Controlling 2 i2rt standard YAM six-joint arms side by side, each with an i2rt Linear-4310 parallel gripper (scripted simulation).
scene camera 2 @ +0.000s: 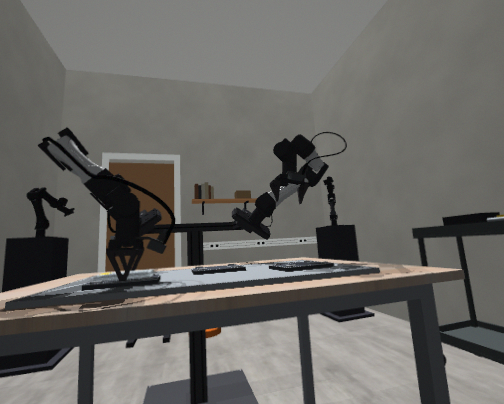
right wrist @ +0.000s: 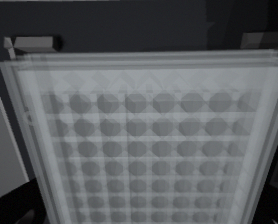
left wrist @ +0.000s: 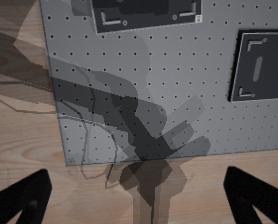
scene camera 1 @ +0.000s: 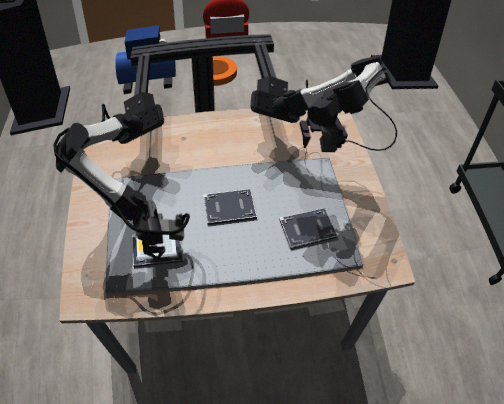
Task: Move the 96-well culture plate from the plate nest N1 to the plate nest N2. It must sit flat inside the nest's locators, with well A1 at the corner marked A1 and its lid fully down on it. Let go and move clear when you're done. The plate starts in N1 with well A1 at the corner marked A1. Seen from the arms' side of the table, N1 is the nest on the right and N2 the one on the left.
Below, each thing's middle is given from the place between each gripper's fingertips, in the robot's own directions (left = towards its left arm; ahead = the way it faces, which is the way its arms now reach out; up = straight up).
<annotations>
The nest N1 (right wrist: 75, 33) lies 10 mm below my right hand (scene camera 2: 126, 278). The rest, counted from my right hand: plate nest (scene camera 1: 229, 204): 130 mm behind, 260 mm to the left, 10 mm below; nest N2 (scene camera 1: 310, 231): 10 mm ahead, 500 mm to the left, 10 mm below.
I see the nest N2 23 cm below my left hand (scene camera 1: 318, 147), 14 cm ahead of it and 5 cm to the right of it. Round my left hand: plate nest: 29 cm to the right, 23 cm below, 1 cm ahead; nest N1: 54 cm to the right, 23 cm below, 14 cm ahead.
</annotations>
